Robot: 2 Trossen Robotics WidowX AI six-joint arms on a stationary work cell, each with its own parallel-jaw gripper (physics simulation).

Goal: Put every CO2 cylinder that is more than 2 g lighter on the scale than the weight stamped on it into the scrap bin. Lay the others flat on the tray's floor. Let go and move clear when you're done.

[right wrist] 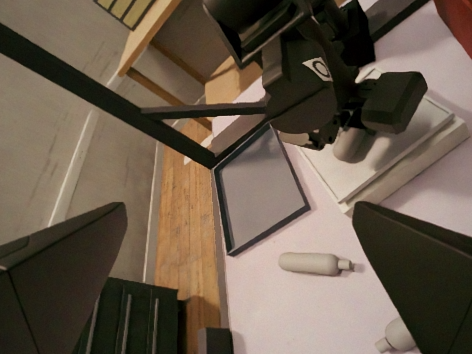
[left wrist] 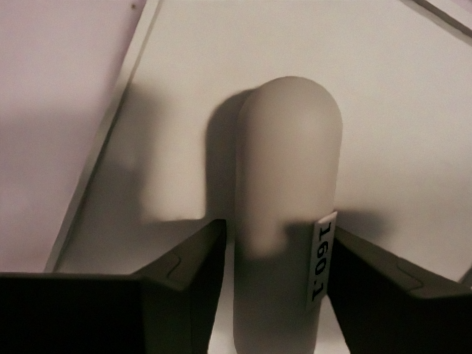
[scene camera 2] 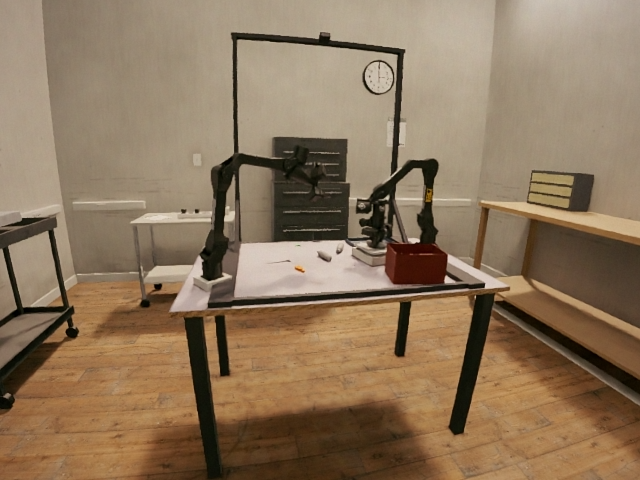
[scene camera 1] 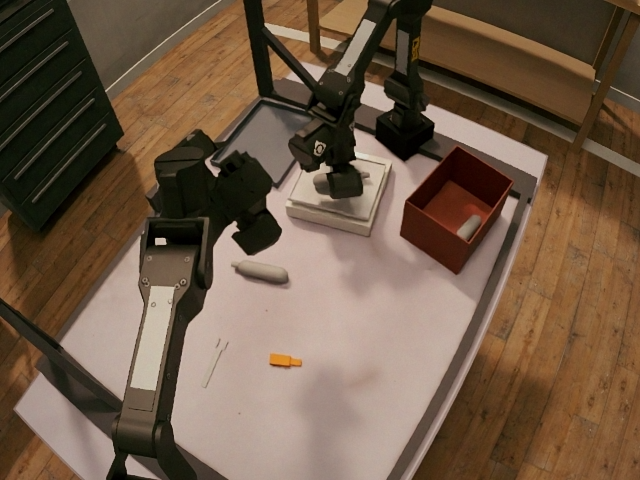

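Where they show: left gripper, fingertip midpoint: (right wrist: 362,130) (left wrist: 270,231) (scene camera 2: 376,247); right gripper, fingertip midpoint: (right wrist: 241,212) (scene camera 2: 330,189); left arm's base, link origin: (right wrist: 331,29) (scene camera 1: 406,120); right arm's base, link origin: (scene camera 2: 212,276).
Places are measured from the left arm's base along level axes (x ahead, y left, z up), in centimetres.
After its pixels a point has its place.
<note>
A grey cylinder (scene camera 1: 321,183) @(z 0.8, x 27.7, y 2.8 cm) (left wrist: 285,165) @(z 1.5, x 26.8, y 2.1 cm) (right wrist: 348,145) @(z 1.1, x 27.3, y 2.7 cm) lies on the white scale (scene camera 1: 330,222) @(z -5.1, x 30.0, y 8.1 cm) (left wrist: 395,110) @(z -1.5, x 25.7, y -1.9 cm) (right wrist: 410,172) @(z -5.1, x 29.9, y 8.3 cm); its label reads 160.1. My left gripper (left wrist: 270,231) @(z -1.4, x 23.8, y 3.8 cm) is open, its fingers on either side of this cylinder. The scale's display cannot be read. My right gripper (right wrist: 241,212) @(z 24.9, x 45.5, y 8.5 cm) (scene camera 1: 253,232) is open and empty, high above the table. One cylinder (scene camera 1: 261,272) @(z -4.5, x 47.8, y 8.8 cm) (scene camera 2: 324,255) @(z -4.9, x 46.9, y 10.4 cm) lies on the table; another cylinder (right wrist: 310,263) @(z -4.2, x 41.8, y -5.6 cm) (scene camera 2: 339,248) @(z -4.9, x 41.3, y -2.4 cm) lies near the tray (scene camera 1: 263,139) @(z -6.9, x 25.9, y -22.6 cm) (right wrist: 270,229) @(z -5.8, x 35.6, y -14.9 cm). A cylinder (scene camera 1: 469,227) @(z -3.7, x 9.1, y 28.6 cm) is in the red bin (scene camera 1: 429,242) @(z -2.7, x 19.1, y 25.7 cm) (scene camera 2: 416,266) @(z 0.1, x 9.6, y 32.2 cm).
An orange piece (scene camera 1: 281,360) @(z -6.3, x 55.5, y 25.1 cm) (scene camera 2: 299,268) @(z -6.3, x 55.1, y 26.0 cm) and a thin pale forked tool (scene camera 1: 211,366) @(z -6.9, x 66.9, y 17.8 cm) lie on the table. A black frame post (scene camera 1: 258,51) @(z 9.2, x 16.0, y -36.4 cm) stands behind the tray. The bin stands to the right of the scale in scene camera 1, its walls high.
</note>
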